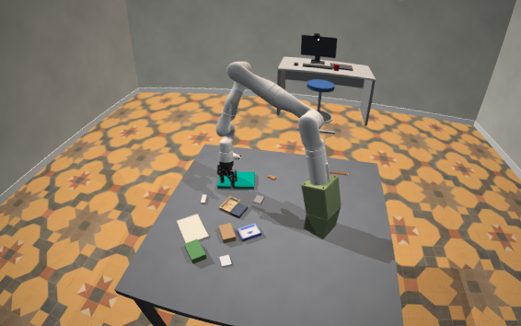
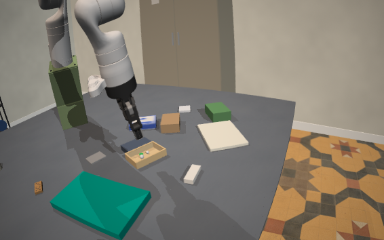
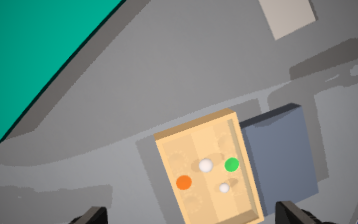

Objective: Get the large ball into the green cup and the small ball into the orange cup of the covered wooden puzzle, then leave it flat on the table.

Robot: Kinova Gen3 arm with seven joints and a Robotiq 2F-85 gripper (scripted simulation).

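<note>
Right now my hand is 12 cm above the covered wooden puzzle, 5 cm to the right of it and 1 cm past it. From my hand the other things lie so: small white block 15 cm ahead, 12 cm below; dark blue block 12 cm below, 8 cm to the left, 7 cm behind; grey tile 17 cm behind, 12 cm below, 2 cm to the right.
</note>
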